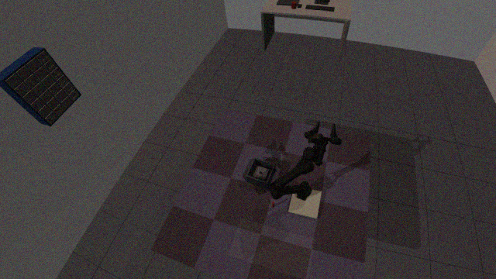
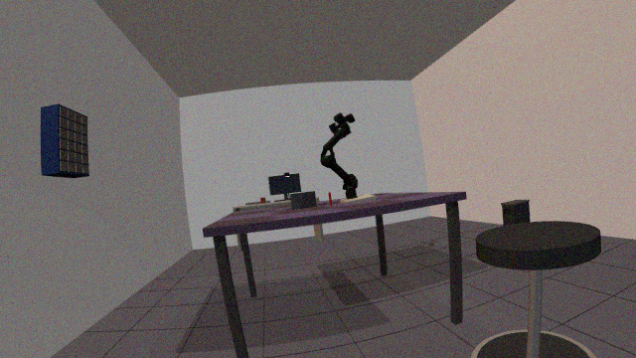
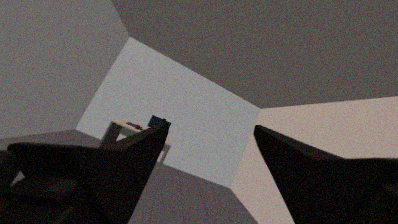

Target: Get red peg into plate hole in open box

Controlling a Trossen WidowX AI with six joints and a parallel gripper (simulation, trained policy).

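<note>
Right now the red peg is 15 cm ahead of my gripper tip, 33 cm to the left of it and 55 cm below it. Also, from my gripper tip: plate (33 cm ahead, 15 cm to the left, 54 cm below); box (33 cm ahead, 15 cm to the left, 56 cm below).
</note>
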